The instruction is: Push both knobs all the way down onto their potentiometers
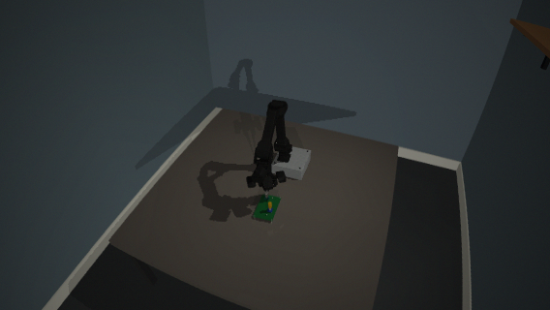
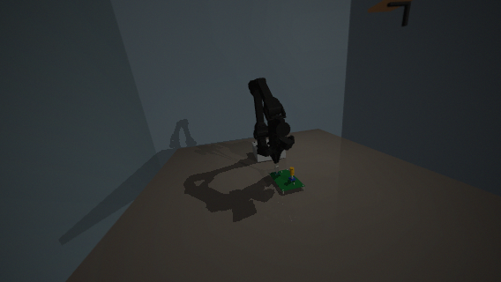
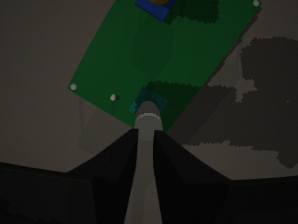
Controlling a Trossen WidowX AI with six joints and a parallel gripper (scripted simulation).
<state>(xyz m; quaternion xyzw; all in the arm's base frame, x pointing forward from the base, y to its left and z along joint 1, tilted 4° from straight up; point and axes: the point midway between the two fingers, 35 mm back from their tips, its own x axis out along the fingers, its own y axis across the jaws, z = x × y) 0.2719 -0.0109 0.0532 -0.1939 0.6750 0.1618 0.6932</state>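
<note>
My gripper tip is 3 cm above the white knob. Round my gripper tip: orange knob (8 cm ahead, 4 cm to the left, 1 cm below).
</note>
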